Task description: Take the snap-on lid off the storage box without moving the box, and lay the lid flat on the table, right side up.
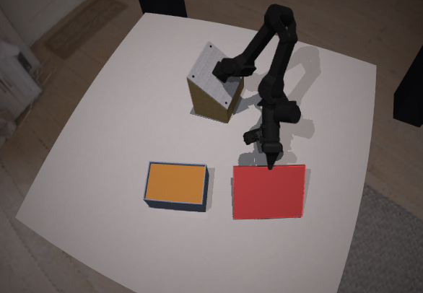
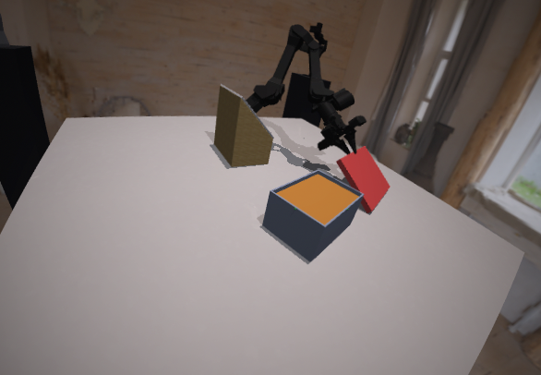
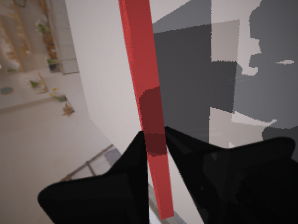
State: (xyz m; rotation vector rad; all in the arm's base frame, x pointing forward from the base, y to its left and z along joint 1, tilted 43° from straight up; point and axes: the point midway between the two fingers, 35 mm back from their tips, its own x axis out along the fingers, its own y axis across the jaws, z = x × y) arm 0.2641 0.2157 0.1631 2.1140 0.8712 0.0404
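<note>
Now: the red lid 6 cm ahead of my gripper tip, 2 cm to the left of it and 5 cm below it. Round my gripper tip: grey-blue storage box: 15 cm ahead, 28 cm to the right, 6 cm below.
</note>
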